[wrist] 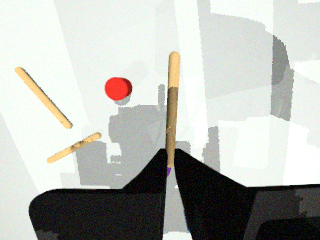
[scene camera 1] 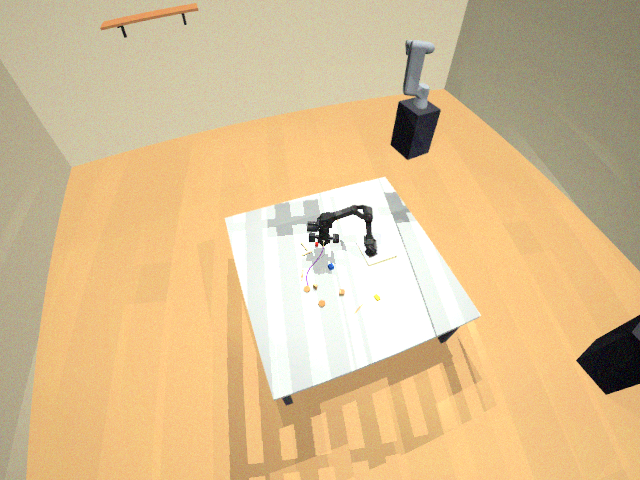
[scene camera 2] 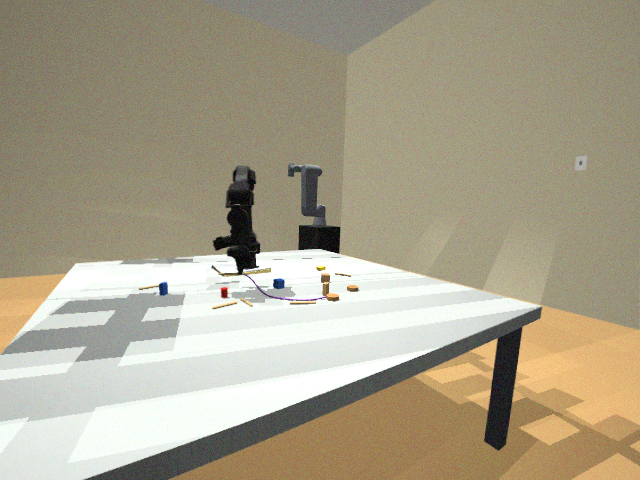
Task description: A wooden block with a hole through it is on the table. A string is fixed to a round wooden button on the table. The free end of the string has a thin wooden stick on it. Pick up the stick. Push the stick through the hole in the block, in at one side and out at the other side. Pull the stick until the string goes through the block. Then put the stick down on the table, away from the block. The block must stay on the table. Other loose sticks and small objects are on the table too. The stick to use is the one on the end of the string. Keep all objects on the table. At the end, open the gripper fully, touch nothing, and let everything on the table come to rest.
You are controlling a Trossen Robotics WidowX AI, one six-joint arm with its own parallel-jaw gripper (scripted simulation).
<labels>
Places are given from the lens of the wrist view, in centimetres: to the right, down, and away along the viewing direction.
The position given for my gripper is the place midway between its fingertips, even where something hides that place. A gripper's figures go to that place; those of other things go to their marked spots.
my gripper (wrist: 169, 154): 1, 2, 10
thin wooden stick (wrist: 174, 58): 1, -4, 8
</labels>
